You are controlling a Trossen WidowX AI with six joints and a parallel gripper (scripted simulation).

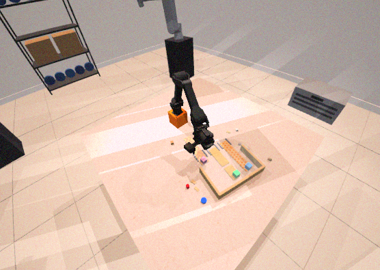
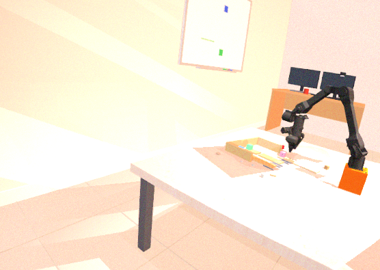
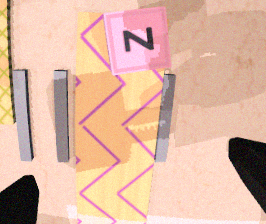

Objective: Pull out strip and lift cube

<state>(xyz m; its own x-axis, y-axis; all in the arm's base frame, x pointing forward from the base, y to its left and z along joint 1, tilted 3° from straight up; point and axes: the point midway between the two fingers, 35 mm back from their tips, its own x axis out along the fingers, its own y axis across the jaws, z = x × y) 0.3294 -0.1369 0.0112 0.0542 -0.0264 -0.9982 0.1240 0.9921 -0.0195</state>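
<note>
Right now the strip is 6 cm below my gripper tip, 5 cm behind it and 2 cm to the left of it. The rest, counted from my gripper tip: red piece (20 cm to the right, 9 cm ahead, 5 cm below); then blue disc (20 cm to the right, 20 cm ahead, 6 cm below).
</note>
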